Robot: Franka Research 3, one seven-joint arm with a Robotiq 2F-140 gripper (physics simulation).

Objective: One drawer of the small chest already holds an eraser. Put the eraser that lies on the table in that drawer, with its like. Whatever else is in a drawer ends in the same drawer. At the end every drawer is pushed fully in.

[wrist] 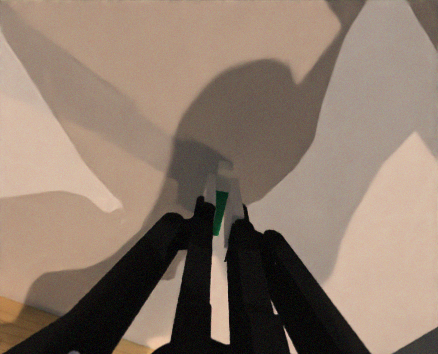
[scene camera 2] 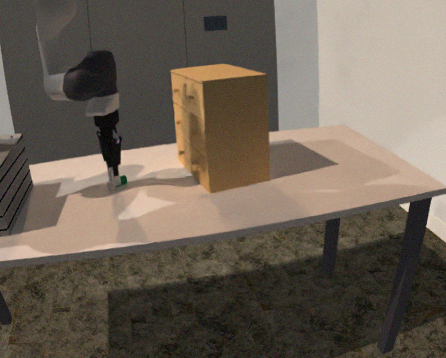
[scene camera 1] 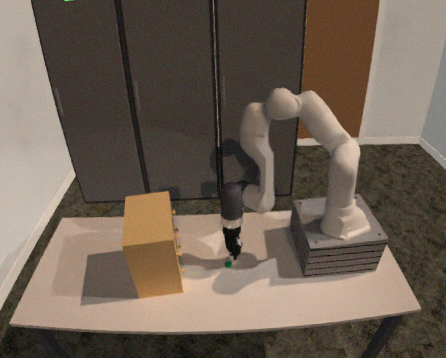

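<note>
The green eraser [scene camera 1: 228, 264] [scene camera 2: 123, 180] [wrist: 220, 212] is between the pale finger pads, with its green end sticking out beside them in the two scene views. My gripper [scene camera 1: 232, 259] [scene camera 2: 115, 179] [wrist: 220, 189] points down and is shut on it, low at the table top. The small wooden chest [scene camera 1: 150, 220] [scene camera 2: 237, 130] [wrist: 11, 311] stands apart from the gripper, with its knobbed drawer fronts facing the arm's side. No drawer visibly stands out. The insides of the drawers, and the eraser in one of them, are hidden.
The arm's base stands on a grey ribbed block [scene camera 1: 342, 260] [scene camera 2: 12, 195] at the opposite end of the table [scene camera 1: 210, 312] [scene camera 2: 310, 200] from the chest. Tall dark cabinets [scene camera 1: 170, 100] [scene camera 2: 140, 60] stand behind the table. Shadows of the arm fall around the gripper.
</note>
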